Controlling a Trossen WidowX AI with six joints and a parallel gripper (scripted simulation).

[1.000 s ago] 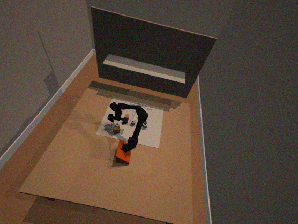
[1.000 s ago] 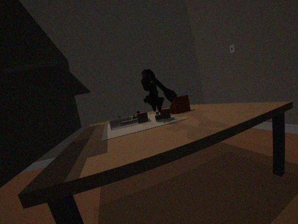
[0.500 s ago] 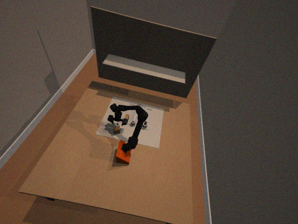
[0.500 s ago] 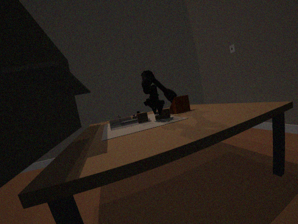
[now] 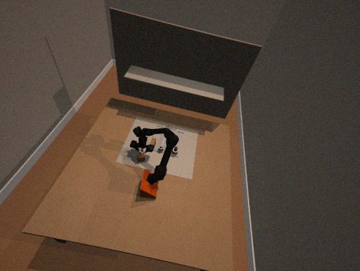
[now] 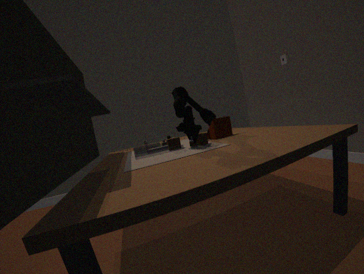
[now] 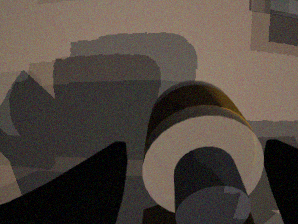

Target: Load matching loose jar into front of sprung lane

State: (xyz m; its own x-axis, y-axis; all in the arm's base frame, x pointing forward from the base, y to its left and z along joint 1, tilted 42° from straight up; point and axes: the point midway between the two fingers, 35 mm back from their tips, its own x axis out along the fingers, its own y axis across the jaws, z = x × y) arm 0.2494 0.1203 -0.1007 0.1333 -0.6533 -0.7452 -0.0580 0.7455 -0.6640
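The white mat is 140 mm ahead of my gripper tip, 130 mm to the right of it and 30 mm below it. Round my gripper tip: wall panel (700 mm ahead, 100 mm to the right, 370 mm above); then lane (240 mm ahead, 160 mm to the right, 10 mm below); then pusher plate (200 mm ahead, 170 mm to the right, 20 mm above).
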